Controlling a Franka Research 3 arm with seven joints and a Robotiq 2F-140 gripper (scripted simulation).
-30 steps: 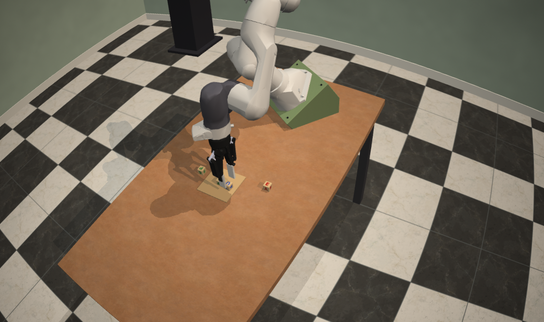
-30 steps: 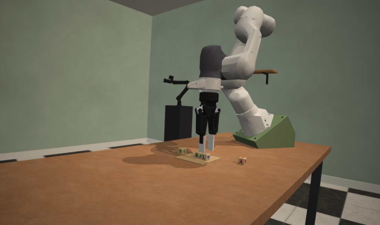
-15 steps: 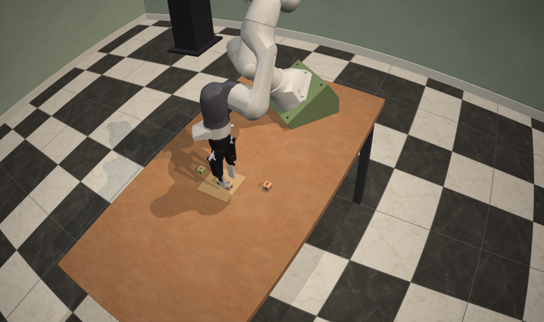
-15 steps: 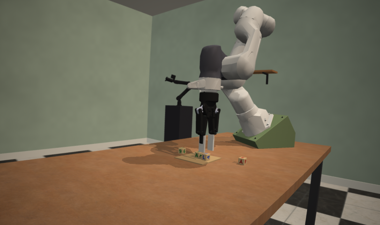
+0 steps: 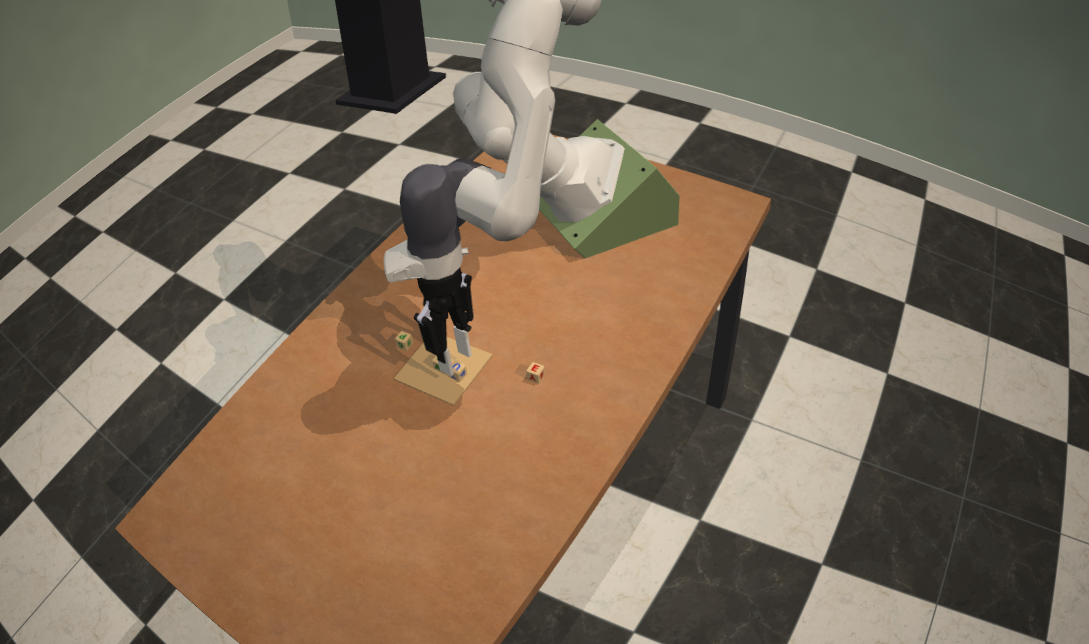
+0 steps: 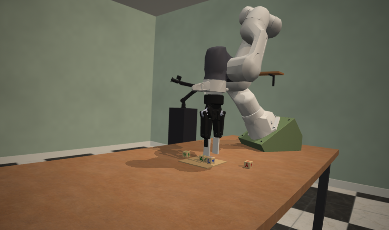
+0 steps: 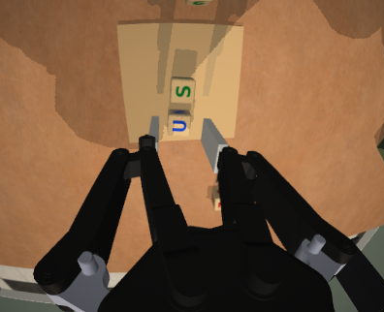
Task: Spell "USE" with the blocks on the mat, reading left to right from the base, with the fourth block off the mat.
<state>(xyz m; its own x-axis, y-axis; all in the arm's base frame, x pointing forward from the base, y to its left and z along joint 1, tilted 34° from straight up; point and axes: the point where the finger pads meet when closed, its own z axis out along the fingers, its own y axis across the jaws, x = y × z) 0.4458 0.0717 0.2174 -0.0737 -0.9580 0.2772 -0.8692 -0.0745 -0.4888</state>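
The U block lies 50 mm below my hand. From my hand the other things lie so: mat 70 mm below, 40 mm to the right, 10 mm behind; green P block 140 mm to the right, 60 mm below, 20 mm behind; S block 50 mm below, 40 mm to the right.
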